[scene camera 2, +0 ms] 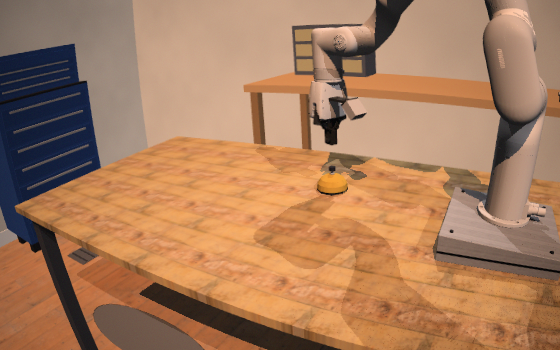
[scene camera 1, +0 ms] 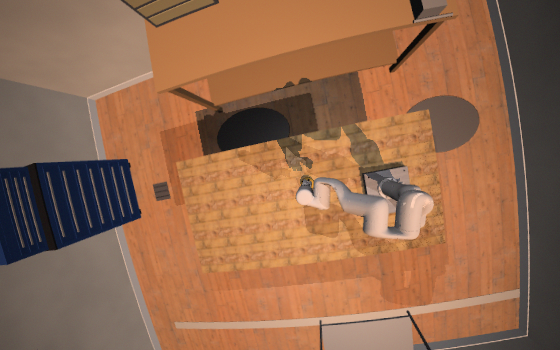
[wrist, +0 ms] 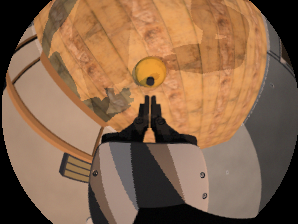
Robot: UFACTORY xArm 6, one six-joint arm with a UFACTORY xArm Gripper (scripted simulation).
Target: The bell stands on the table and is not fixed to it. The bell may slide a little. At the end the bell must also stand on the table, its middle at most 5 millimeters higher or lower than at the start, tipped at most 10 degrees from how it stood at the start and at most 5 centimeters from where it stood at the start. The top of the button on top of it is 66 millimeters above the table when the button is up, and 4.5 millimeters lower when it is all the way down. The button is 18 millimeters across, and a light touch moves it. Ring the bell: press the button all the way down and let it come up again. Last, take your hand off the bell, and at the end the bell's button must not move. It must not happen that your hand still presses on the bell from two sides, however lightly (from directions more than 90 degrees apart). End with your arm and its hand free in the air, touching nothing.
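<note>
The robot's scene shows the gripper (scene camera 2: 331,144), which is visible in the wrist view as well, as the gripper (wrist: 150,102). A bell (wrist: 151,66) can also be seen.
</note>
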